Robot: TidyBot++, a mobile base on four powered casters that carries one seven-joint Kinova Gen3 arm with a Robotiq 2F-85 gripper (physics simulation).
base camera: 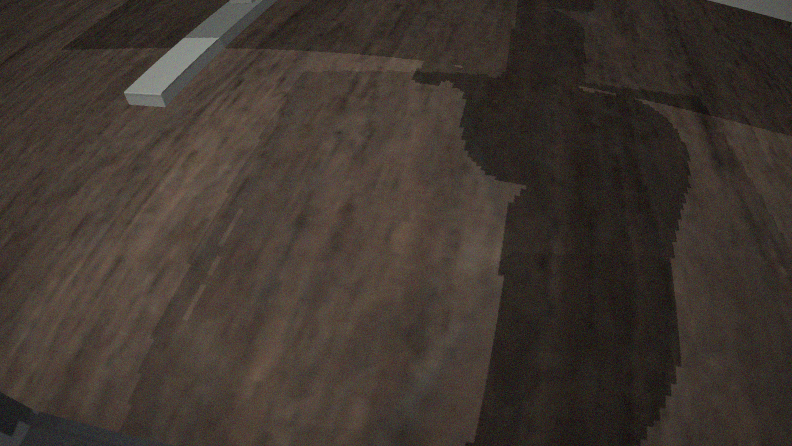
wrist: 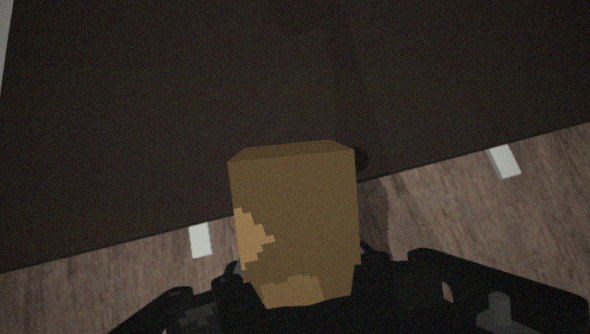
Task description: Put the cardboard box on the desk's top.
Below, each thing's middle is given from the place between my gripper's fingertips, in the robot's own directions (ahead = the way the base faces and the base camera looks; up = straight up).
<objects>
Now: hand 1 cm short of the tan cardboard box (wrist: 295,205), 1 cm to the left of it and 3 cm below it.
</objects>
